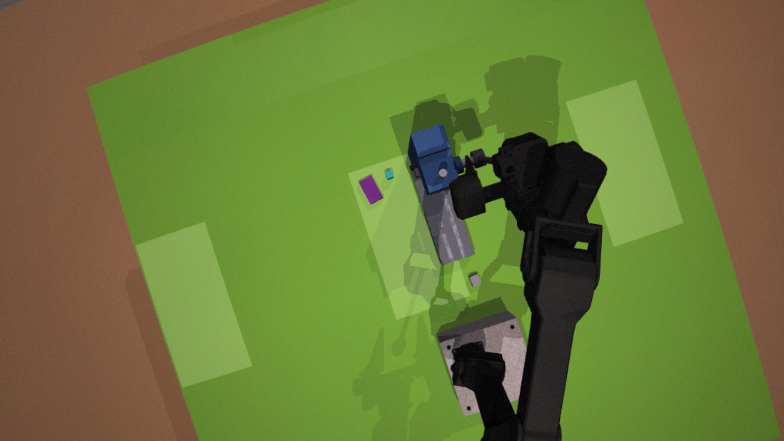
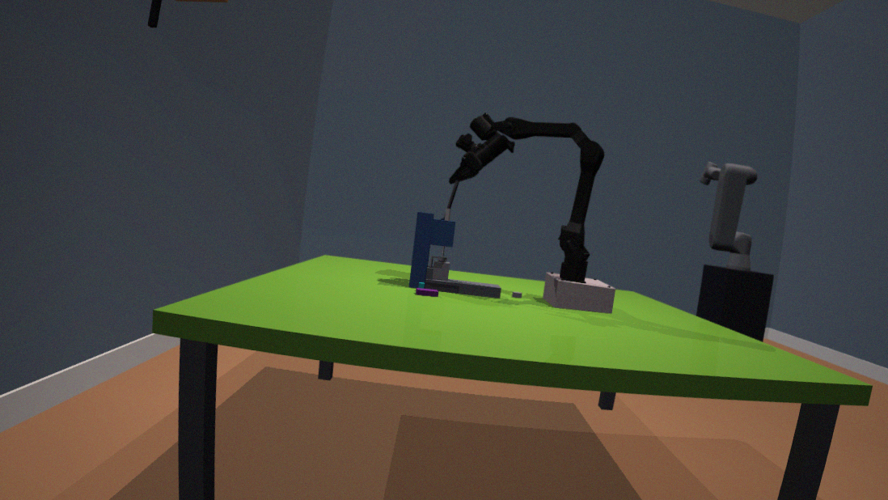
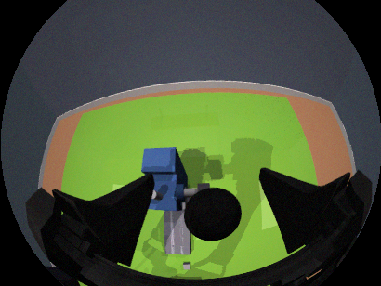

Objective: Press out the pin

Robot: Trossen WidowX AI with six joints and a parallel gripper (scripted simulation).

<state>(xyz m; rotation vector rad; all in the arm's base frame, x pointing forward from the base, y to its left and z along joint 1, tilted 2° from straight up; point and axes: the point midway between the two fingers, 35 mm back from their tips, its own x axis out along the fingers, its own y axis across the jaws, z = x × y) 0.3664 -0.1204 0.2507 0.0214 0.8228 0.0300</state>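
The lever lies 5 cm below my gripper tip, 1 cm to the left of it and 1 cm behind it. Also, from my gripper tip: small teal cube 30 cm below, 16 cm to the left, 4 cm ahead; then punch rod 17 cm below, 8 cm to the left, 1 cm behind; then purple slab 31 cm below, 21 cm to the left, 2 cm ahead.
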